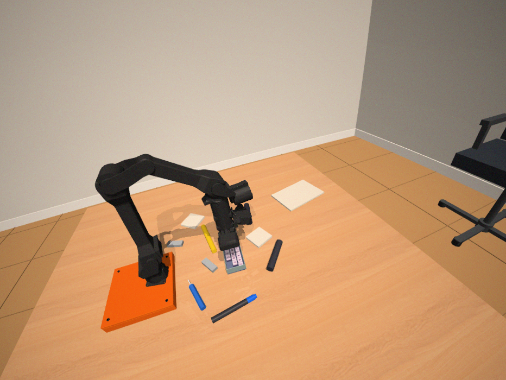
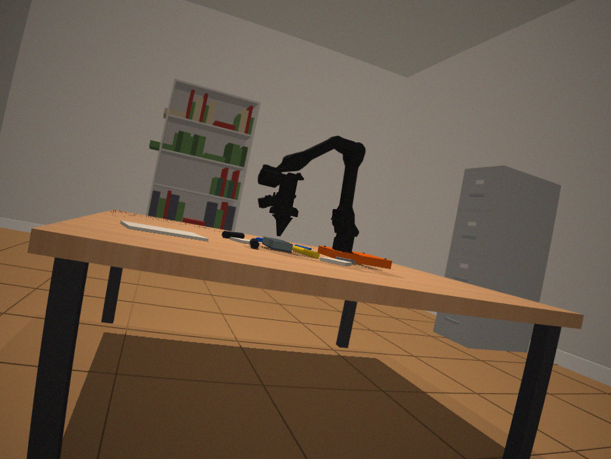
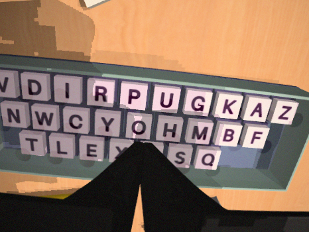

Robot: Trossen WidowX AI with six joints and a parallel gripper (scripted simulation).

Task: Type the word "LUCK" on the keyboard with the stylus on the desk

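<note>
Right now my gripper tip is 2 cm short of the U key, 1 cm to the left of it and 3 cm above it. The rest, counted from my gripper tip: yellow highlighter: 9 cm behind, 7 cm to the left, 3 cm below; then blue stylus: 13 cm behind, 13 cm to the right, 3 cm below; then cream pad: 11 cm ahead, 3 cm to the left, 4 cm below.
</note>
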